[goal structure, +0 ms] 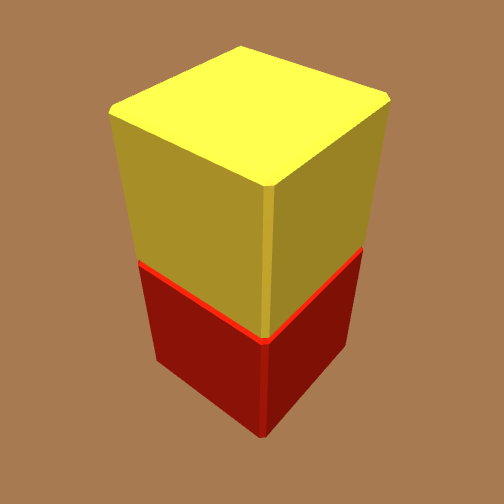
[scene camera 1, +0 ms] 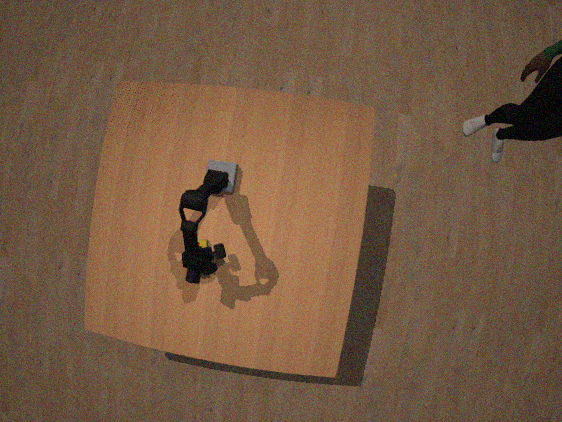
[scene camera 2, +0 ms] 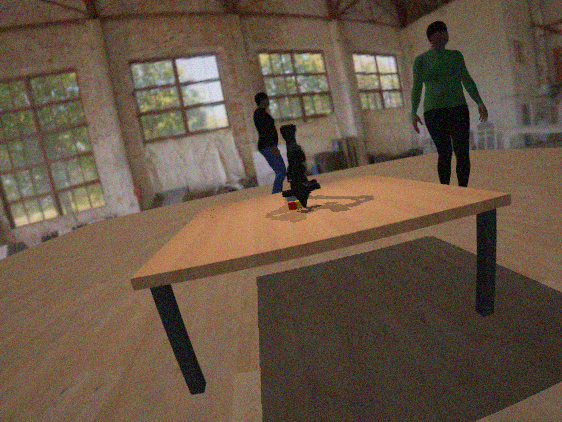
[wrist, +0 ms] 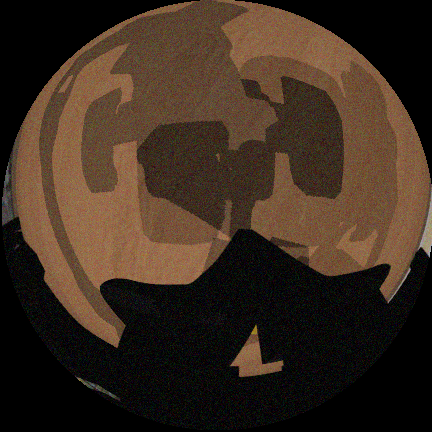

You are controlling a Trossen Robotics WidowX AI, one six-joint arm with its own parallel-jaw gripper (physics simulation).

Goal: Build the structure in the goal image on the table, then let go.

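A yellow cube and a red cube sit side by side on the wooden table. My gripper is low over the cubes, and its fingers are shut together with nothing between them. In the wrist view the shut black fingers fill the lower half. Only a thin sliver of the yellow cube shows through a gap, and the red cube is hidden there. In the overhead view the arm covers the red cube.
The arm's grey base stands near the table's middle. A person in a green top stands beyond the table's far right edge, and another in dark clothes stands behind the arm. A foot shows on the floor at the right.
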